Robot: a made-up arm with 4 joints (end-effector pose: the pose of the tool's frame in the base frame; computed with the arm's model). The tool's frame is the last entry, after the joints.
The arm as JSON. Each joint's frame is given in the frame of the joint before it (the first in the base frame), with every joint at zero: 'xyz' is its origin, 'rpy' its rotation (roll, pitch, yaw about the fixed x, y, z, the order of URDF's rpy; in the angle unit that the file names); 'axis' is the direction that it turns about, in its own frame. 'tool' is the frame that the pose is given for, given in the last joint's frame.
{
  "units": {
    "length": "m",
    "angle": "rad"
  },
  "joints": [
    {
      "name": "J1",
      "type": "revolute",
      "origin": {
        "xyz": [
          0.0,
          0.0,
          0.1
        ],
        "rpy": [
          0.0,
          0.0,
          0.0
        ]
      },
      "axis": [
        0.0,
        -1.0,
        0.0
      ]
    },
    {
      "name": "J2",
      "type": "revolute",
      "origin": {
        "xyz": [
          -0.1,
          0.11,
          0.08
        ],
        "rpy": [
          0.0,
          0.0,
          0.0
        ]
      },
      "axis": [
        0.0,
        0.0,
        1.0
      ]
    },
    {
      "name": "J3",
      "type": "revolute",
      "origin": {
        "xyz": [
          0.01,
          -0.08,
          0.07
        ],
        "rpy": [
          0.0,
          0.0,
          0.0
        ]
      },
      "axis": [
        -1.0,
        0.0,
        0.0
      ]
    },
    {
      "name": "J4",
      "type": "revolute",
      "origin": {
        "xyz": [
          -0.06,
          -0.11,
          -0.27
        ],
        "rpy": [
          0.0,
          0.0,
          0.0
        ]
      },
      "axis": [
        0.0,
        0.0,
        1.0
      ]
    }
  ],
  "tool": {
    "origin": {
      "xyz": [
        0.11,
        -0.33,
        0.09
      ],
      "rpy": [
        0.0,
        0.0,
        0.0
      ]
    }
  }
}
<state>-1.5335 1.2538 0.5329 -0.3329</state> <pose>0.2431 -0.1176 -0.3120 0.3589 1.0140 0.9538</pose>
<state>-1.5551 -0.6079 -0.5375 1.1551</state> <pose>-0.0764 -0.1498 0.0186 0.6489 1.0815 0.1438</pose>
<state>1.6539 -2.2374 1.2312 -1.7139</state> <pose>-0.2430 0.6081 -0.0192 -0.5136 -0.9941 2.7032</pose>
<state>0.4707 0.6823 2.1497 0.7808</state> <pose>-0.0755 0.2085 0.5911 -2.3996 -0.1046 0.2696</pose>
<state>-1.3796 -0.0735 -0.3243 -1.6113</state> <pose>-0.1797 -0.0796 0.5737 -0.9438 1.2561 -1.5978</pose>
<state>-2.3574 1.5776 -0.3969 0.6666</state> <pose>-0.2257 0.3525 0.0619 2.6402 1.2728 0.5195</pose>
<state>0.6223 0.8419 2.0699 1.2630</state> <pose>0.0022 0.2071 0.5059 -2.4904 0.2491 0.4383</pose>
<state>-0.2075 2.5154 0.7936 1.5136</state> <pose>-0.1896 0.4571 0.1781 0.6423 0.5775 -2.2109</pose>
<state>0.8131 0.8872 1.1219 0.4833</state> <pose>-0.0534 0.0165 0.6084 -1.6278 -0.8421 0.6744</pose>
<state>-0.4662 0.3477 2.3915 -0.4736</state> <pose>0.0508 0.1966 0.7361 -2.0735 -0.6874 0.4335</pose>
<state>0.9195 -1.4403 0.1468 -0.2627</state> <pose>-0.4296 0.0665 -0.3996 0.6432 -0.5896 -1.6168</pose>
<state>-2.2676 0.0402 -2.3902 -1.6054</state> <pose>0.4219 0.2897 0.3873 -0.0804 -1.2638 1.6457</pose>
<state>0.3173 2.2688 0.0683 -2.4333</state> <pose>0.1453 -0.1418 0.1116 0.0739 -0.3651 -0.1556</pose>
